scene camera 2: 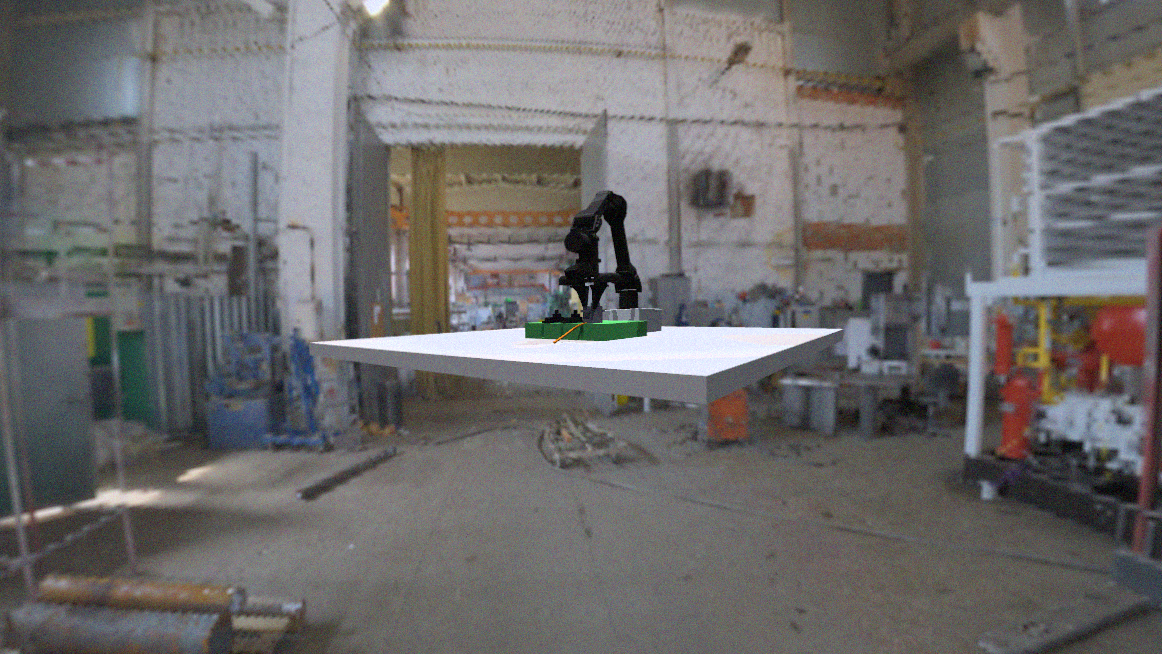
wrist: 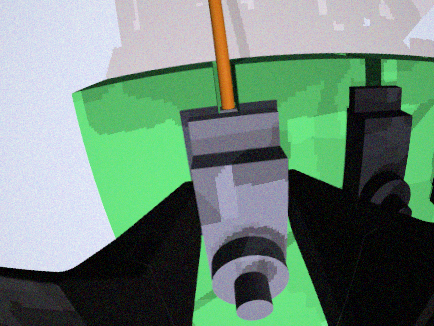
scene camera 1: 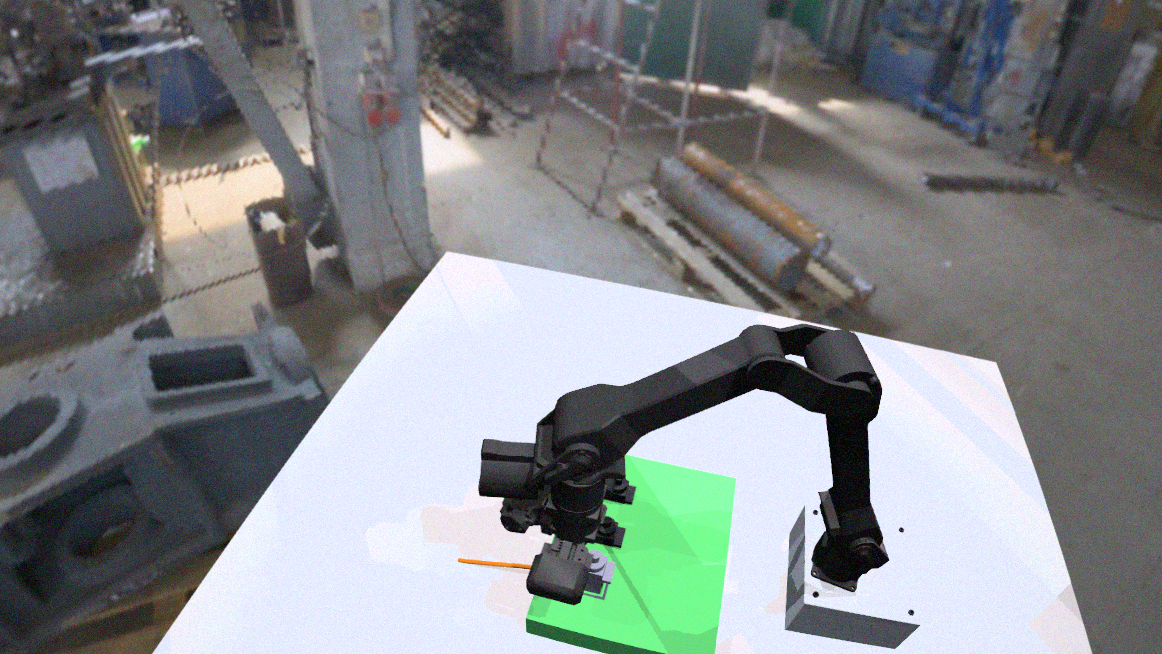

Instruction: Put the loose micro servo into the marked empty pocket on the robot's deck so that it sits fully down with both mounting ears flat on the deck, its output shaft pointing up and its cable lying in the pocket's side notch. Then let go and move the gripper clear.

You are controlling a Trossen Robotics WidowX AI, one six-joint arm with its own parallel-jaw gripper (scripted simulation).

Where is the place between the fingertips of the gripper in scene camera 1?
At 571,561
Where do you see a dark servo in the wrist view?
378,141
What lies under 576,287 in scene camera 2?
The gripper.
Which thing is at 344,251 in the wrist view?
The gripper.
